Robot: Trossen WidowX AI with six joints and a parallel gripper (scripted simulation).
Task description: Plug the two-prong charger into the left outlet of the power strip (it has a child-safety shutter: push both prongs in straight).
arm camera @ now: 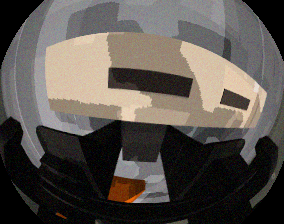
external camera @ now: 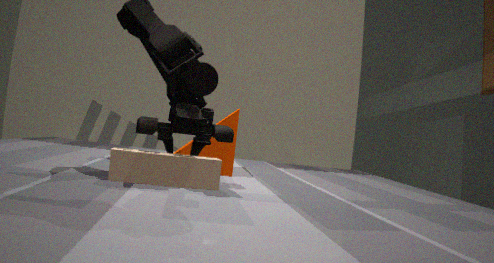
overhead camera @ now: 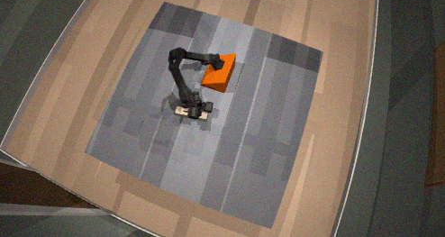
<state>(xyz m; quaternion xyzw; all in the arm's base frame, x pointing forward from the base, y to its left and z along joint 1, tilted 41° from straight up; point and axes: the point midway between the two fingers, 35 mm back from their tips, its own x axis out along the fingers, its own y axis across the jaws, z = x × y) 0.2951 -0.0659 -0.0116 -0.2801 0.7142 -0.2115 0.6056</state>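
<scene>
My gripper tip is 20 mm short of the two-prong charger and 10 mm below it.
</scene>
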